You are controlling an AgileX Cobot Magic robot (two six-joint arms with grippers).
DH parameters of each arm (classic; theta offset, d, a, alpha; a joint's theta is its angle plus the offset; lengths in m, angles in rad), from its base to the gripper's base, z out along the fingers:
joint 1: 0 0.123 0 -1.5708
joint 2: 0.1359 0 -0.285 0
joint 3: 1.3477 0 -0.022 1.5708
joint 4: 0 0.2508 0 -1.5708
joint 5: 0 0 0.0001 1.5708
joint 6: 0 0.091 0 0
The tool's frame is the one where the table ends.
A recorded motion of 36 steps. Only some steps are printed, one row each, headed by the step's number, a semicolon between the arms.
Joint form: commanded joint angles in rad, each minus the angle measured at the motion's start. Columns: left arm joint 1, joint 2, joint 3, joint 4, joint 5, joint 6; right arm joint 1, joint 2, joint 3, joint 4, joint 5, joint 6.
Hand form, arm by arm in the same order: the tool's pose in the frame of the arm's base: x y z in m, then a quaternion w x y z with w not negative. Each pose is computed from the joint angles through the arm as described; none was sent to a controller.
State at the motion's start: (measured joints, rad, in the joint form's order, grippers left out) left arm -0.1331 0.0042 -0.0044 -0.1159 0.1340 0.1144; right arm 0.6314 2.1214 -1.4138 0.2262 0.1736 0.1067
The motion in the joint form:
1: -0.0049 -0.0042 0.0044 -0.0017 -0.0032 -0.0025; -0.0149 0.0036 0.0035 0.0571 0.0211 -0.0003
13: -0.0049 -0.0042 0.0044 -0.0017 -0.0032 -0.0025; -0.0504 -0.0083 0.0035 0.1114 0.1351 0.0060
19: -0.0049 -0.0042 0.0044 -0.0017 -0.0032 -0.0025; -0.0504 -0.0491 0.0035 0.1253 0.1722 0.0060
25: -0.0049 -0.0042 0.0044 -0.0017 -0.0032 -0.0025; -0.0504 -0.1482 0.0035 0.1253 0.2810 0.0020
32: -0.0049 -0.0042 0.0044 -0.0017 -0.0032 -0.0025; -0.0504 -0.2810 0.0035 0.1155 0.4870 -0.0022
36: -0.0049 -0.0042 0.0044 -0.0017 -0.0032 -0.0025; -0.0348 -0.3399 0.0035 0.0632 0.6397 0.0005
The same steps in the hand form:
1: 0.0557 -0.0092 0.2014 0.68967 0.05337 0.72007 -0.05483; 0.3722 0.2698 0.1472 0.31167 -0.11739 0.92164 0.19915
13: 0.0557 -0.0092 0.2014 0.68967 0.05337 0.72007 -0.05483; 0.3727 0.2557 0.1466 0.26075 -0.08502 0.94068 0.19977
19: 0.0557 -0.0092 0.2014 0.68967 0.05337 0.72007 -0.05483; 0.3687 0.2548 0.1632 0.25880 -0.08326 0.93934 0.20913
25: 0.0557 -0.0092 0.2014 0.68967 0.05337 0.72007 -0.05483; 0.3557 0.2500 0.2015 0.25035 -0.09718 0.93783 0.21990
32: 0.0557 -0.0092 0.2014 0.68967 0.05337 0.72007 -0.05483; 0.3290 0.2385 0.2475 0.21346 -0.12640 0.94287 0.22240
36: 0.0557 -0.0092 0.2014 0.68967 0.05337 0.72007 -0.05483; 0.3086 0.2324 0.2635 0.17476 -0.16344 0.95067 0.19741

